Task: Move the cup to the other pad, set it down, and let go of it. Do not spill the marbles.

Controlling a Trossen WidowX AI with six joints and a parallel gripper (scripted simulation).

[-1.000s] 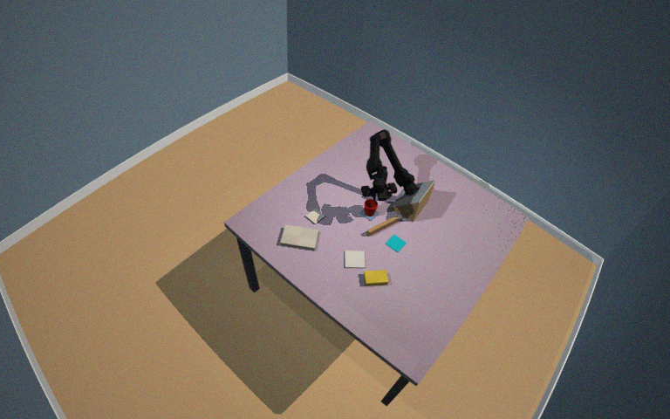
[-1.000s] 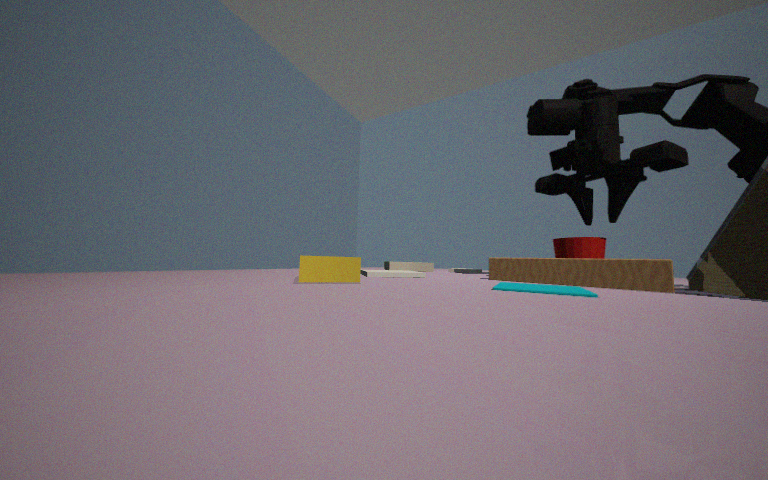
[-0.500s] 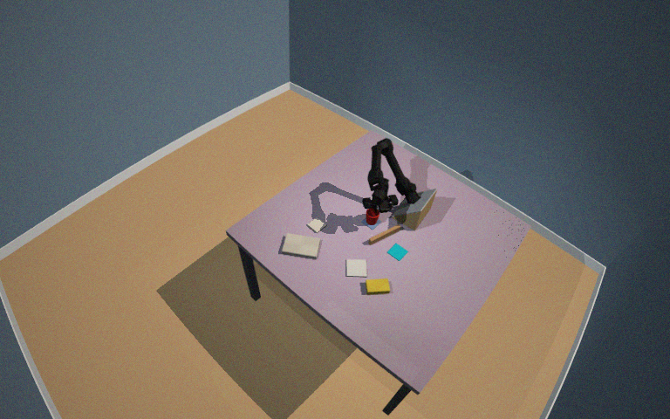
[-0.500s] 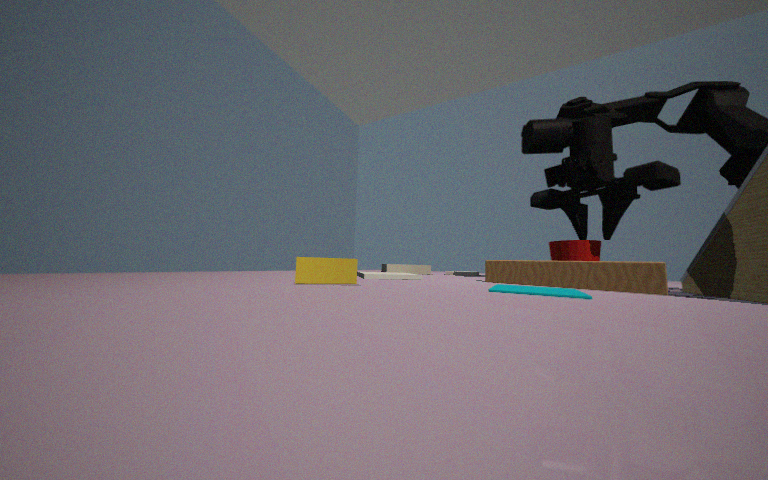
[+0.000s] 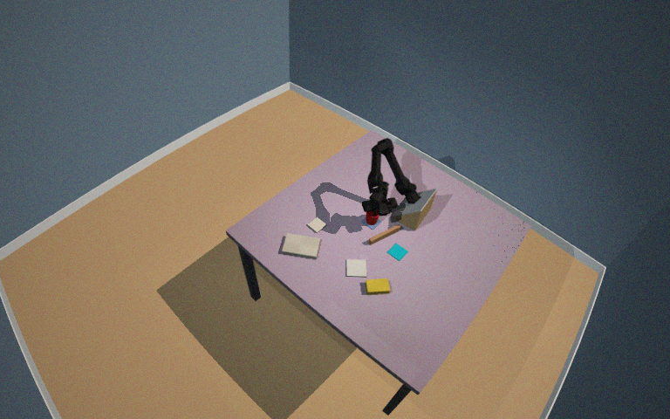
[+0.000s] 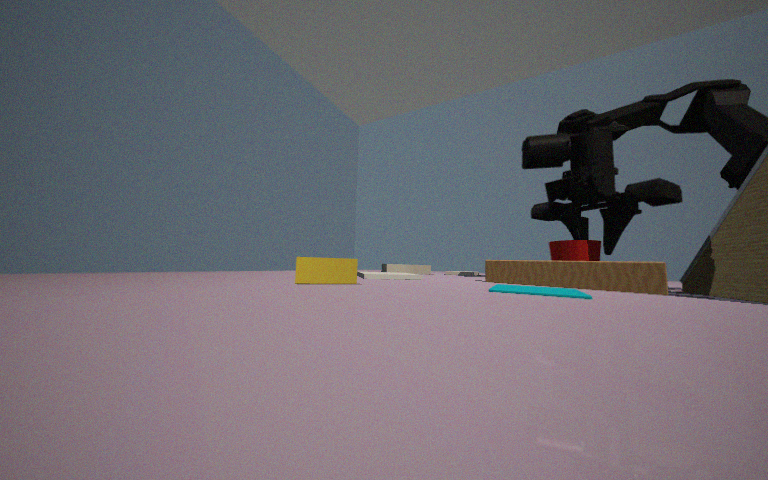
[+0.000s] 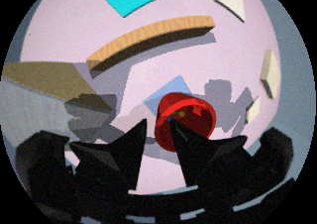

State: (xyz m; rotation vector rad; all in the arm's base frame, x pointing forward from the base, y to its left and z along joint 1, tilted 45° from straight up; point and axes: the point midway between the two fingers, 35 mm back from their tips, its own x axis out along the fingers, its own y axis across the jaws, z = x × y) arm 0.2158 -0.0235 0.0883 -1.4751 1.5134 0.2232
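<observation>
Now: gripper tip 3 cm short of the red cup, 2 cm to the left of it and 1 cm above it. The rest, counted from my gripper tip: low wooden bar (5 cm ahead, 11 cm to the left, 4 cm below); pale blue pad (3 cm ahead, 1 cm to the right, 6 cm below); cyan pad (7 cm ahead, 23 cm to the left, 6 cm below).
</observation>
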